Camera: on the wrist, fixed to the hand. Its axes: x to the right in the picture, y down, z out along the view.
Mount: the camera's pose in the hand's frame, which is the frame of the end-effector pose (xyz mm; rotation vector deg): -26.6 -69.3 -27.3 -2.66 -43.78 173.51
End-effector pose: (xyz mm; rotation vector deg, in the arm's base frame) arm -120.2 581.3 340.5 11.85 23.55 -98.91
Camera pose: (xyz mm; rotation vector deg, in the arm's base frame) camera -185.0 626.4 335.9 -2.34 -28.22 71.98
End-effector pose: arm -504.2 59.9 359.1 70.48 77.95 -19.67
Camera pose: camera -581.3 42.6 356.9 80.26 -99.12 69.22
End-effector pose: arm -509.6 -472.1 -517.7 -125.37 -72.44 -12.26
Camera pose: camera -577.3 -481.6 -478.0 86.11 -126.21 -84.33
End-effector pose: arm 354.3 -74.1 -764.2 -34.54 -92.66 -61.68
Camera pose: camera 319.6 -126.8 -811.8 -119.67 17.95 85.97
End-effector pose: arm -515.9 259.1 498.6 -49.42 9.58 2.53
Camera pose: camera -538.3 194.1 537.7 11.96 33.07 176.41
